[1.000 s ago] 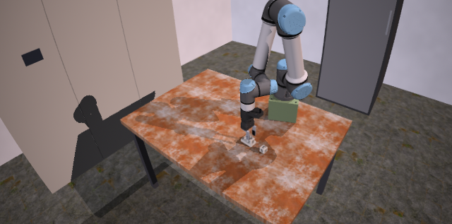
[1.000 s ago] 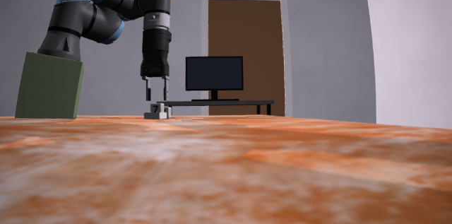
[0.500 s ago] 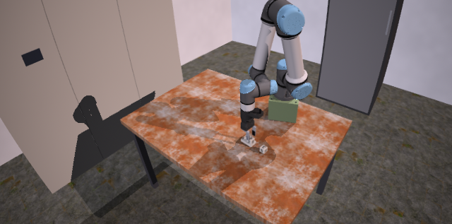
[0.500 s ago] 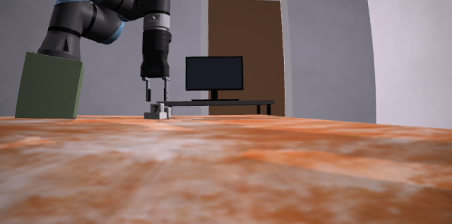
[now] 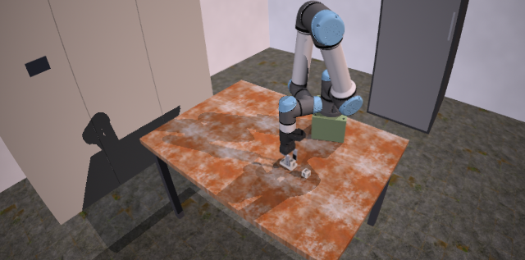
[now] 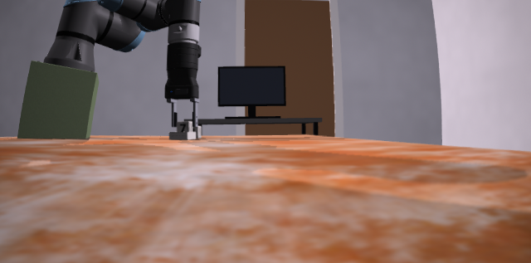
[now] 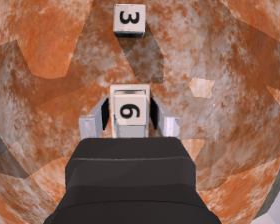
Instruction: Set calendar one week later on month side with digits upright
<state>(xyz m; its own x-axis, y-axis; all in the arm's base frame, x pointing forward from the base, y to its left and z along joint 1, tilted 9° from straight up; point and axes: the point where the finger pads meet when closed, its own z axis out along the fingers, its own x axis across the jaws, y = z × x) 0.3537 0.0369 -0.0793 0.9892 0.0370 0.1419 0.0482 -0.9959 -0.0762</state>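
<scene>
The white tray lies 40 mm below my hand and 20 mm to the right of it.
</scene>
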